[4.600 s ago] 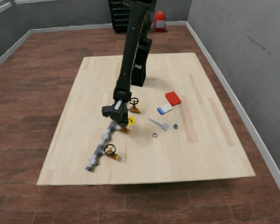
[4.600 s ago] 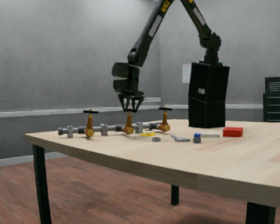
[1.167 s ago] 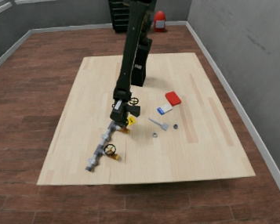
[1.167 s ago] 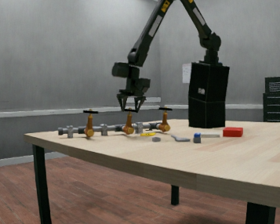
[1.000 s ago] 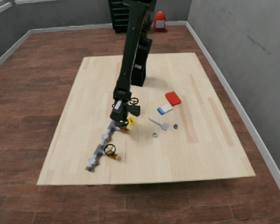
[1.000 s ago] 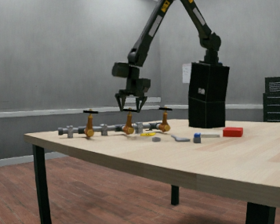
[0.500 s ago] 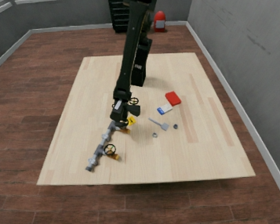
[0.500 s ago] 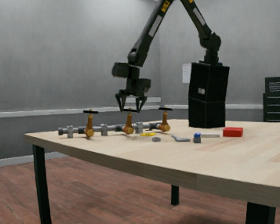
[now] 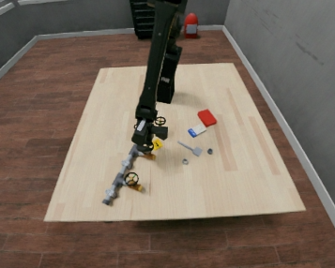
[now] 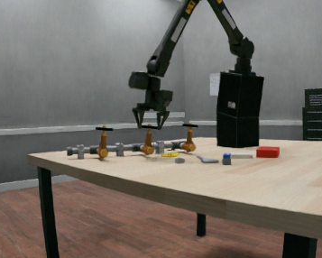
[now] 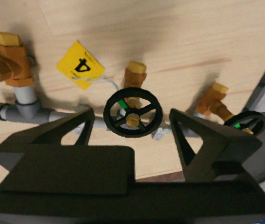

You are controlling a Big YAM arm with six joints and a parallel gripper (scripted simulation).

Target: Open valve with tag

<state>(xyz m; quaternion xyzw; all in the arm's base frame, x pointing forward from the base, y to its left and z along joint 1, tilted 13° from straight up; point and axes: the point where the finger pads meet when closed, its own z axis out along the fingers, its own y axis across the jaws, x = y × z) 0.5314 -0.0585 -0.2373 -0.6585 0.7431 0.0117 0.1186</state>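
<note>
The yellow tag lies 90 mm behind my hand, 30 mm to the left of it and 120 mm below it. From my hand the other things lie so: blue-and-white block 180 mm behind, 300 mm to the left, 110 mm below; then grey flat tool 50 mm behind, 250 mm to the left, 110 mm below; then grey part 20 mm behind, 360 mm to the left, 110 mm below.
</note>
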